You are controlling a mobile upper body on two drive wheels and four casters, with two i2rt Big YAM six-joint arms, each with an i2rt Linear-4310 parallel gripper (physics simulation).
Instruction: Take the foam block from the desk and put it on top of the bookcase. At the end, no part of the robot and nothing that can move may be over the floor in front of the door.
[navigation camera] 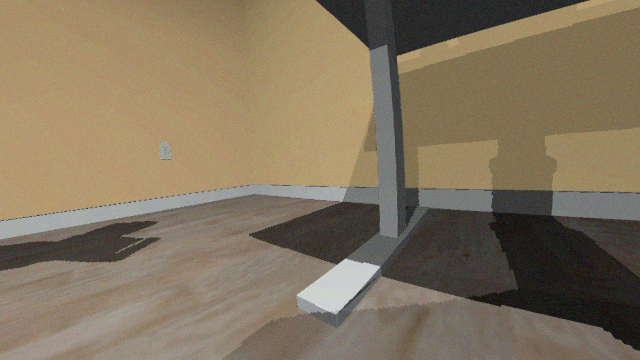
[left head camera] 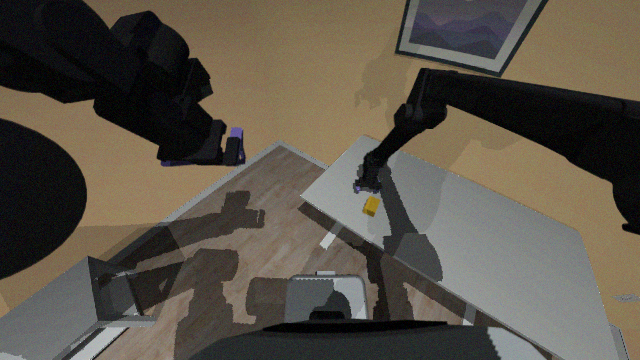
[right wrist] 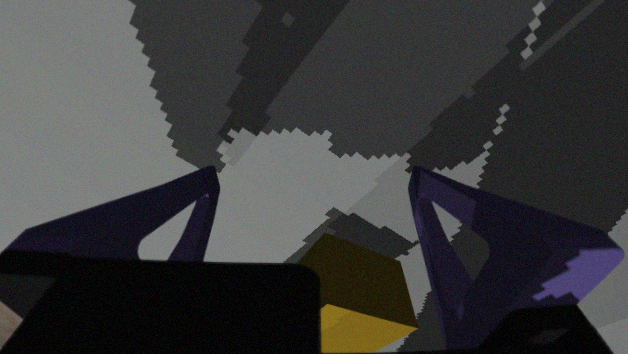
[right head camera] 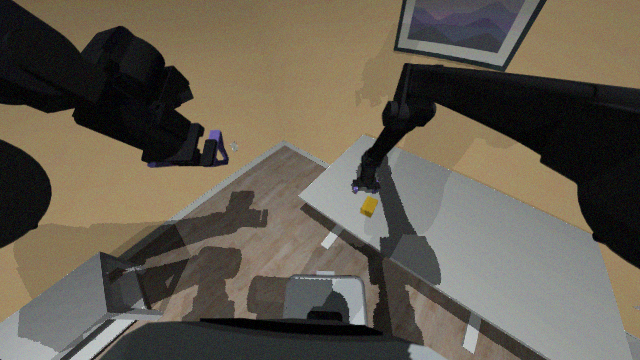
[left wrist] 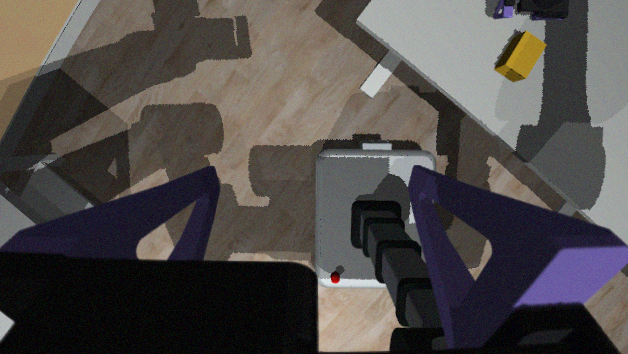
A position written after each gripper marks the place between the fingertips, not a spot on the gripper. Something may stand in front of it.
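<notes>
The robot's left gripper appears at (left head camera: 222, 160), (right head camera: 207, 161) and (left wrist: 313, 176), while its right gripper (right wrist: 313, 176) is visible too. A yellow foam block (left wrist: 523, 51) is part of the scene, though in the navigation camera view the block is out of frame. A grey desk can be seen at (right head camera: 538, 279), (left head camera: 532, 274), (navigation camera: 331, 298), (right wrist: 314, 123) and (left wrist: 558, 121), and a low grey side table at (right head camera: 82, 308) and (left head camera: 71, 310).
</notes>
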